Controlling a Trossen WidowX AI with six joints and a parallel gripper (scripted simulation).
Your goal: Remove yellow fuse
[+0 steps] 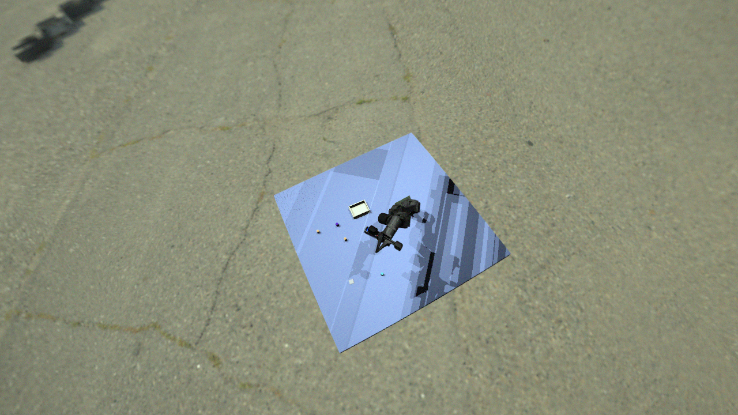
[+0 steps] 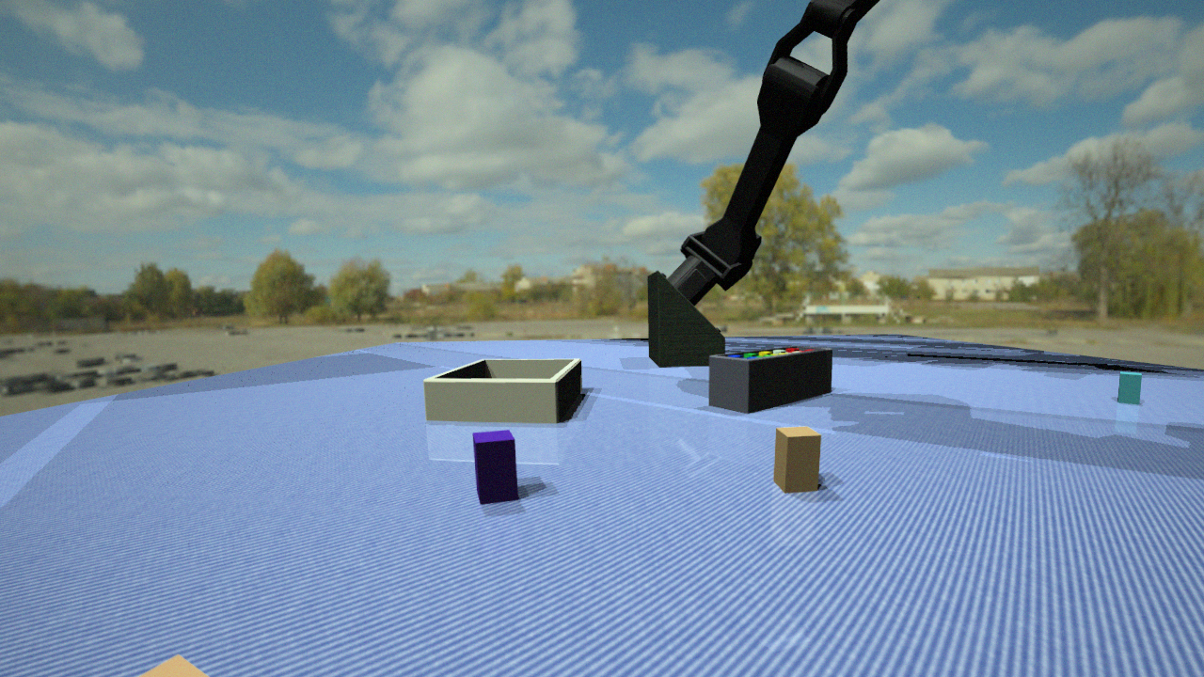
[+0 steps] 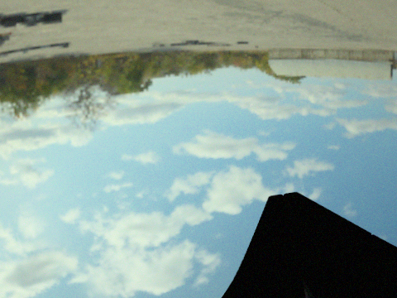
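My gripper tip is now 140 mm past the yellow fuse, 330 mm to the left of it and 540 mm above it. From my gripper tip the other things lie so: teal block (40 mm behind, 40 mm to the right, 550 mm below); then pale fuse (150 mm behind, 310 mm to the right, 540 mm below); then red fuse (160 mm behind, 290 mm to the right, 540 mm below).
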